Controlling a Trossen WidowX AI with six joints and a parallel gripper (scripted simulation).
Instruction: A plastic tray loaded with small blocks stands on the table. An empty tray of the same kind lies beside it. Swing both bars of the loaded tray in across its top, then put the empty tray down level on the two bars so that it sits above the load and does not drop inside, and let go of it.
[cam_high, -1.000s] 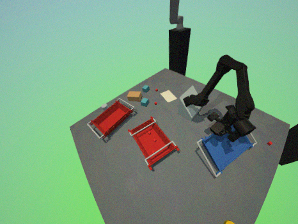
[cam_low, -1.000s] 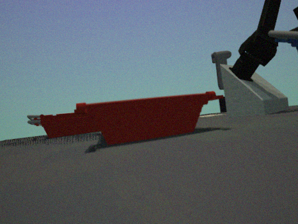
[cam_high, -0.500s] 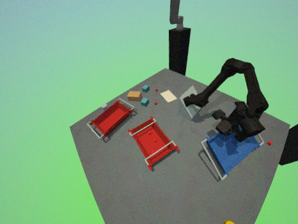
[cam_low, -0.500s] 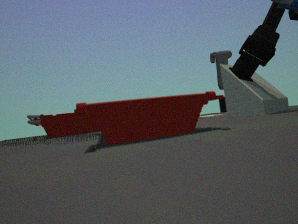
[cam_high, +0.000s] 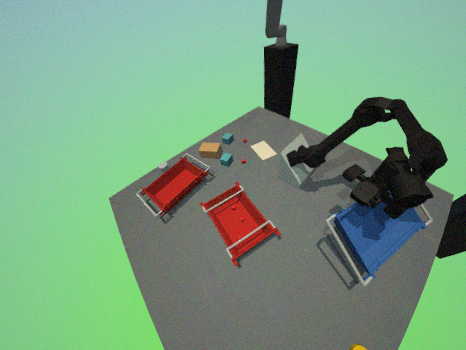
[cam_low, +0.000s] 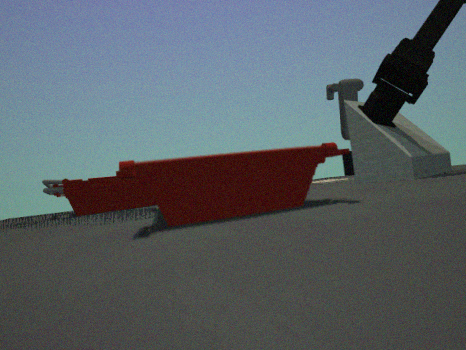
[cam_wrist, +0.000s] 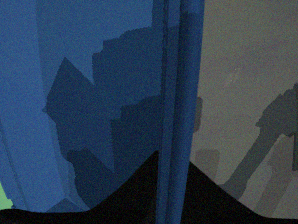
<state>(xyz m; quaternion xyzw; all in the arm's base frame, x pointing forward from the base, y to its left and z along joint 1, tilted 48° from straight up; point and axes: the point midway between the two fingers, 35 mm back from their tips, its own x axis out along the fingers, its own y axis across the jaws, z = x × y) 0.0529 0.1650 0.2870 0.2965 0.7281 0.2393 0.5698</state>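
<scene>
Now: the blue tray 8 cm to the left of my gripper tip and 1 cm ahead of it. Round my gripper tip: grey cylinder 83 cm to the right, 47 cm ahead, 15 cm below; cream sheet 56 cm to the right, 18 cm below, 8 cm behind; orange box 77 cm to the right, 18 cm ahead, 15 cm below.
</scene>
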